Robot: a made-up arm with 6 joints. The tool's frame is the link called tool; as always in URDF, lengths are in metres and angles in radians.
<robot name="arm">
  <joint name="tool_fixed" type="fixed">
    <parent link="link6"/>
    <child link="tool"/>
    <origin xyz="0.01 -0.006 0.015" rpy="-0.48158 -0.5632 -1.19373"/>
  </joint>
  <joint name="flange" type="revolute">
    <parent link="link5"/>
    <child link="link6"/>
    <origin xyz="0.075 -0.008 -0.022" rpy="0 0 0"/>
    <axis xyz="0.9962 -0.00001 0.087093"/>
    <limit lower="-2.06" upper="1.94" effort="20" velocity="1.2"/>
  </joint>
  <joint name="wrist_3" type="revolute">
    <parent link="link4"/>
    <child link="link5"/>
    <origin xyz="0.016 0.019 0.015" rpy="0 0 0"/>
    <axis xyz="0.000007 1 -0.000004"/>
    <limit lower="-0.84" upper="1.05" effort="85" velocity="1.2"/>
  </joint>
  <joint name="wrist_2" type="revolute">
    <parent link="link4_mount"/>
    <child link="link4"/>
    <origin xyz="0.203 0.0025 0.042" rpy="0 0 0"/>
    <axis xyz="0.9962 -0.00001 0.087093"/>
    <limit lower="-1.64" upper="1.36" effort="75" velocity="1.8"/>
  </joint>
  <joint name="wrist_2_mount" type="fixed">
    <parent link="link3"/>
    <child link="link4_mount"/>
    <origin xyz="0.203 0.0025 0.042" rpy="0 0 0"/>
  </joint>
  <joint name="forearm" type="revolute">
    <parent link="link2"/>
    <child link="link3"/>
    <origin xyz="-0.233 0.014 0.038" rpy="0 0 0"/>
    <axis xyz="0.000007 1 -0.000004"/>
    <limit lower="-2.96" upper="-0.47" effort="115" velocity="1.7"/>
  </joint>
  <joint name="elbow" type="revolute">
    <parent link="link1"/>
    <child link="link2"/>
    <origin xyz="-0.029 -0.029 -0.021" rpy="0 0 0"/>
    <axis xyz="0.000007 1 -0.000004"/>
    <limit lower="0.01" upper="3.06" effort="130" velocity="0.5"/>
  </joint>
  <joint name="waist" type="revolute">
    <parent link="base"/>
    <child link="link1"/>
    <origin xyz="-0.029 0.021 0.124" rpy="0 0 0"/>
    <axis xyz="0 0 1"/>
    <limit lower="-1.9" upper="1.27" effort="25" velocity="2.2"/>
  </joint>
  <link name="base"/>
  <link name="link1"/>
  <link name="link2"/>
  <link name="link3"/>
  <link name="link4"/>
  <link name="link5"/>
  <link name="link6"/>
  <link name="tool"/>
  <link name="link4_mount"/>
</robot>
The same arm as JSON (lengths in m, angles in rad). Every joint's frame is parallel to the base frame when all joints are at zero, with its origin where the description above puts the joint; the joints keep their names.
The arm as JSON. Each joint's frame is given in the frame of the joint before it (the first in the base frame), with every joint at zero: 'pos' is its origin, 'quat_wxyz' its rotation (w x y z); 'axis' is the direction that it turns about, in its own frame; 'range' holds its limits. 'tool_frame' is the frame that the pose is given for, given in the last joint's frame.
{"length_unit": "m", "angle_unit": "rad", "joints": [{"joint": "waist", "pos": [-0.029, 0.021, 0.124], "quat_wxyz": [1.0, 0.0, 0.0, 0.0], "axis": [0.0, 0.0, 1.0], "range": [-1.9, 1.27]}, {"joint": "elbow", "pos": [-0.029, -0.029, -0.021], "quat_wxyz": [1.0, 0.0, 0.0, 0.0], "axis": [0.0, 1.0, 0.0], "range": [0.01, 3.06]}, {"joint": "forearm", "pos": [-0.233, 0.014, 0.038], "quat_wxyz": [1.0, 0.0, 0.0, 0.0], "axis": [0.0, 1.0, 0.0], "range": [-2.96, -0.47]}, {"joint": "wrist_2", "pos": [0.406, 0.005, 0.084], "quat_wxyz": [1.0, 0.0, 0.0, 0.0], "axis": [0.9962, 0.0, 0.0871], "range": [-1.64, 1.36]}, {"joint": "wrist_3", "pos": [0.016, 0.019, 0.015], "quat_wxyz": [1.0, 0.0, 0.0, 0.0], "axis": [0.0, 1.0, 0.0], "range": [-0.84, 1.05]}, {"joint": "flange", "pos": [0.075, -0.008, -0.022], "quat_wxyz": [1.0, 0.0, 0.0, 0.0], "axis": [0.9962, 0.0, 0.0871], "range": [-2.06, 1.94]}], "tool_frame": {"pos": [0.01, -0.006, 0.015], "quat_wxyz": [0.734355, -0.341154, -0.094461, -0.579149]}}
